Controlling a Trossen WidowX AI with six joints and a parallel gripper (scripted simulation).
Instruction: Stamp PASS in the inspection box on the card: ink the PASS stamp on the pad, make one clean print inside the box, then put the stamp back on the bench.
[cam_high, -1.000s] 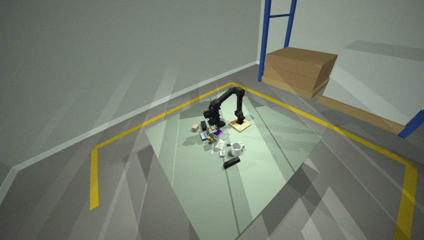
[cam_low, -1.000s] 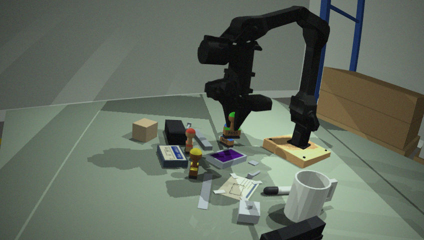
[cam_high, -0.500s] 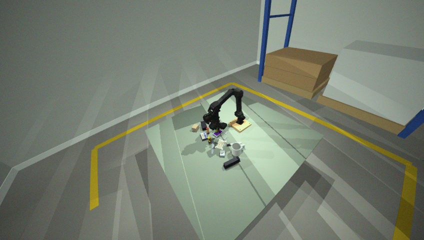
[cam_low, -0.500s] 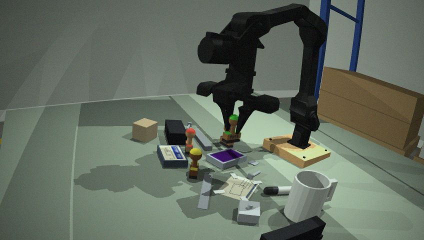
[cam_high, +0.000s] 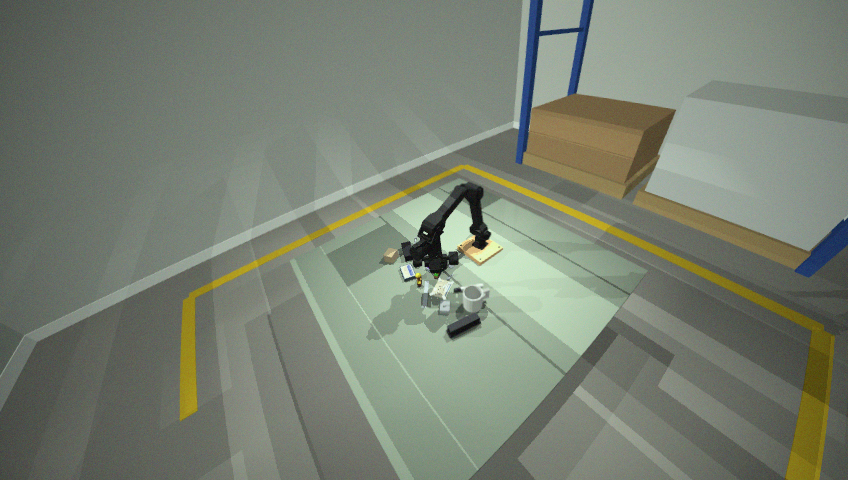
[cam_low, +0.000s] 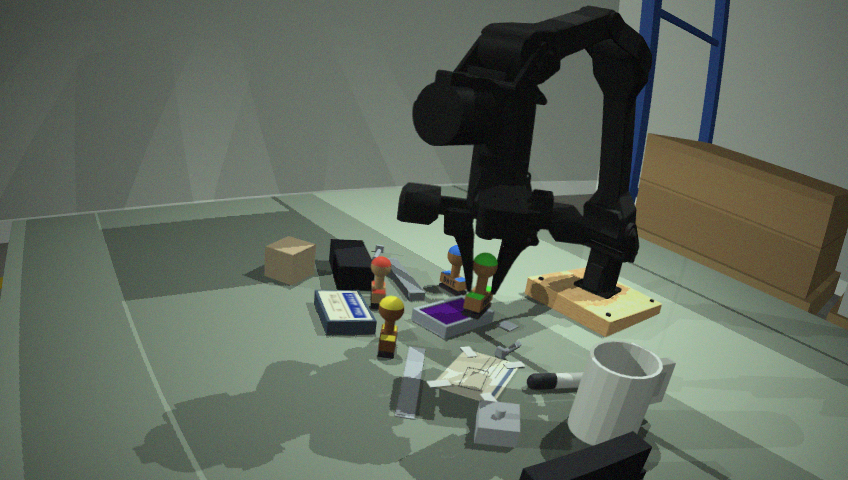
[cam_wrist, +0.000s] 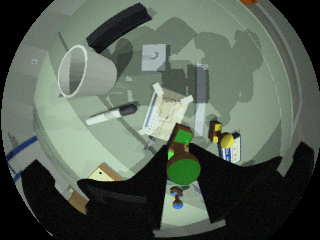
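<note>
Right now my gripper tip is 100 mm above the card and 20 mm to the right of it. Round my gripper tip: pass stamp (right at my gripper tip); yellow-knobbed stamp (80 mm to the right, 80 mm below, 40 mm ahead); ruler (90 mm below, 70 mm ahead, 20 mm to the right).
</note>
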